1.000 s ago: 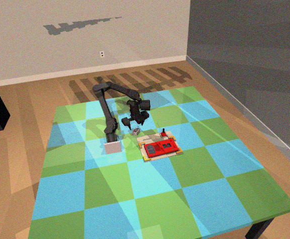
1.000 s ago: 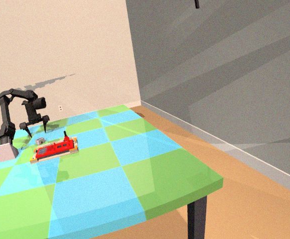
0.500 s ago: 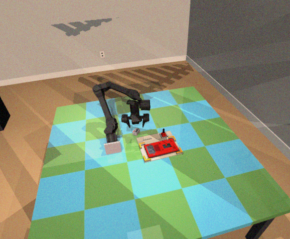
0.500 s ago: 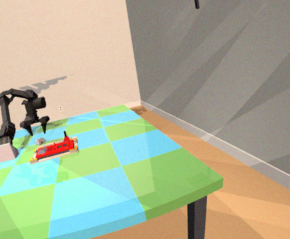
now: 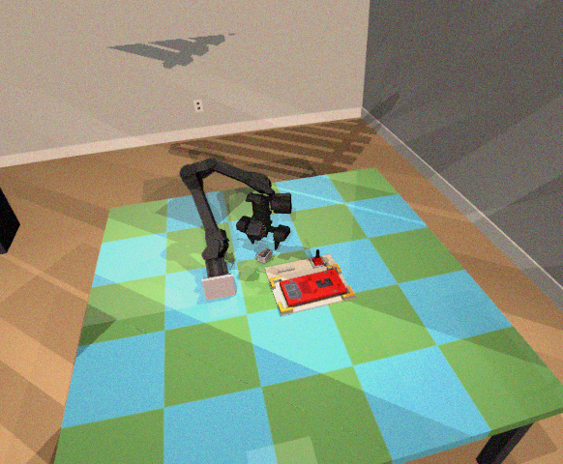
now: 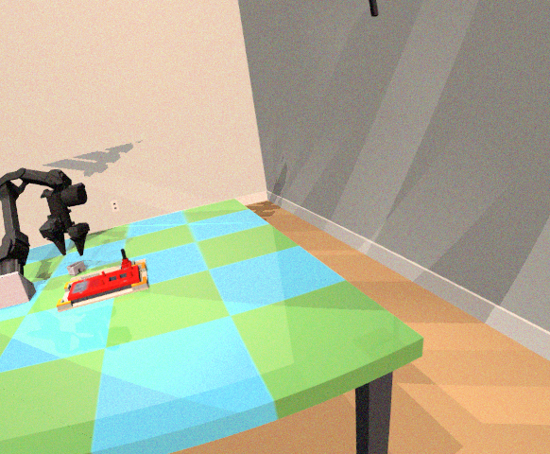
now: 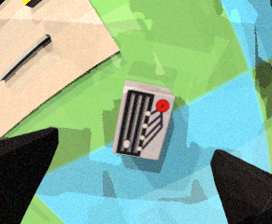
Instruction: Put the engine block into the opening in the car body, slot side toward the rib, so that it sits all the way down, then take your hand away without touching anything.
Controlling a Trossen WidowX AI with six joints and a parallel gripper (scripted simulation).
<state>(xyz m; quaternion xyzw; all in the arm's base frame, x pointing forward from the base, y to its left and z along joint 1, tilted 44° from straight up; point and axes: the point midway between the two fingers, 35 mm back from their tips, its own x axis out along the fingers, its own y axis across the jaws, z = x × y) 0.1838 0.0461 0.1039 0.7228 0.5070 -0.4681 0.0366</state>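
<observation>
My gripper tip is now 50 mm above the engine block.
</observation>
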